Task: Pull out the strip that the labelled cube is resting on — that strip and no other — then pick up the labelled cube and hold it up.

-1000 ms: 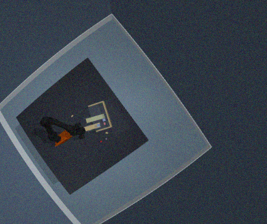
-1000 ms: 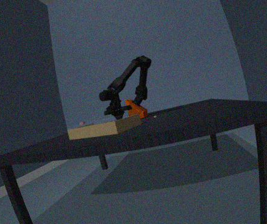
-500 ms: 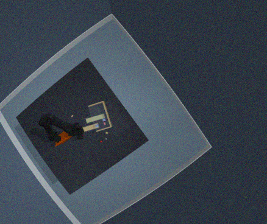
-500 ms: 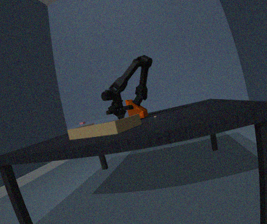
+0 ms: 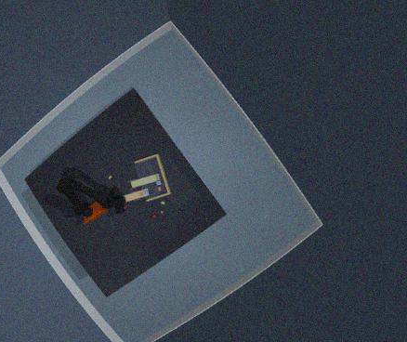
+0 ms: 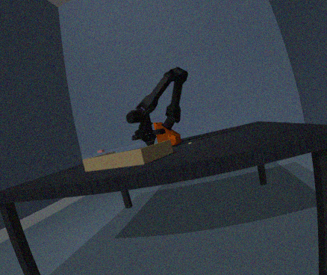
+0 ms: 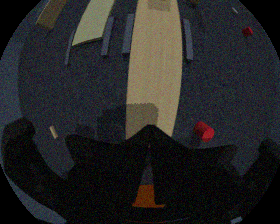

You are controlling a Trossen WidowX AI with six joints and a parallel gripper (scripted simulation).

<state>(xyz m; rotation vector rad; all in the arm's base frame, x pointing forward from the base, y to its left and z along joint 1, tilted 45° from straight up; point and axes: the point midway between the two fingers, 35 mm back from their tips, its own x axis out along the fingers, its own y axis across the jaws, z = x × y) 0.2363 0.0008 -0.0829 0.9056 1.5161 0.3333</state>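
Now: the tan strip 90 mm ahead of my gripper tip and 30 mm to the right of it.
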